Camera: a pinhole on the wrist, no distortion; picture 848 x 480 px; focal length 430.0 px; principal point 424.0 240.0 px. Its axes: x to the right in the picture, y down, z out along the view. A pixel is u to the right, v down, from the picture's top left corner.
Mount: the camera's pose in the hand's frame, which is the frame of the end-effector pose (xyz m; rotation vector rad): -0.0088 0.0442 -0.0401 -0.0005 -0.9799 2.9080
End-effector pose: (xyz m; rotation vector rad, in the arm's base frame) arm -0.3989 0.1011 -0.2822 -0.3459 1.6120 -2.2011
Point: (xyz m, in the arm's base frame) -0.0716 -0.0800 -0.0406
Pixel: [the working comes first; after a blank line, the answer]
In the camera's frame: 0.2068 -0.0938 0.4327

630 147
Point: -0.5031 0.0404 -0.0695
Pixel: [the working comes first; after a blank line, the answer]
In the camera's frame: -0.1369 0.1190 0.2375

176 455
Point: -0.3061 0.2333 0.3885
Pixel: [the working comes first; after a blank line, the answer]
In the camera's frame: 0.1084 0.4630 0.5651

outside the picture
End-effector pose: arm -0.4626 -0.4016 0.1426 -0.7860 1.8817 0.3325
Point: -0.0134 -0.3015 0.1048
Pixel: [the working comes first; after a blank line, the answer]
In the camera's frame: 0.1039 -0.0481 0.5019

513 199
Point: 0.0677 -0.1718 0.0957
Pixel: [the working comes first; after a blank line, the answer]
In the camera's frame: 0.1710 -0.1602 0.5820

550 122
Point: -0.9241 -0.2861 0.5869
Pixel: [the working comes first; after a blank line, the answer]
In the camera's frame: 0.3188 0.0435 -0.5018

behind the camera
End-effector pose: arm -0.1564 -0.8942 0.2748 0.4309 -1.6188 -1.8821
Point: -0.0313 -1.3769 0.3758
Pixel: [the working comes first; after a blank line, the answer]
In the camera's frame: -0.2348 0.1272 -0.3832

behind the camera
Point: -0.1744 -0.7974 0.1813
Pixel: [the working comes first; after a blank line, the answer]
In the camera's frame: 0.0445 0.0543 0.1743

534 374
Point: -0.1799 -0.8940 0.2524
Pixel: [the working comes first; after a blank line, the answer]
In the camera's frame: -0.0271 0.0249 0.0825

283 370
